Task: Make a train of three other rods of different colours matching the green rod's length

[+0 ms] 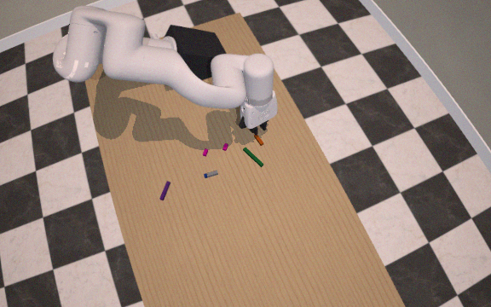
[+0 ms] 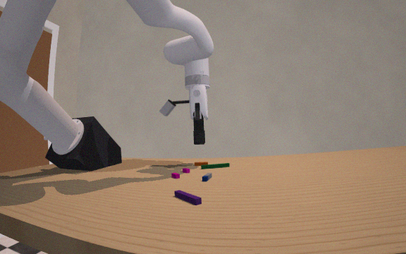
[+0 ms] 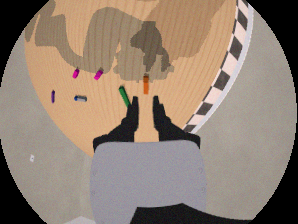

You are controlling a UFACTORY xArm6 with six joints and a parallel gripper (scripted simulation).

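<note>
My hand is 80 mm above the orange rod. The rest, counted from my hand: blue rod (200 mm to the right, 80 mm below, 40 mm ahead); then grey rod (180 mm to the right, 80 mm below, 40 mm ahead); then green rod (80 mm below, 50 mm ahead, 40 mm to the right).
</note>
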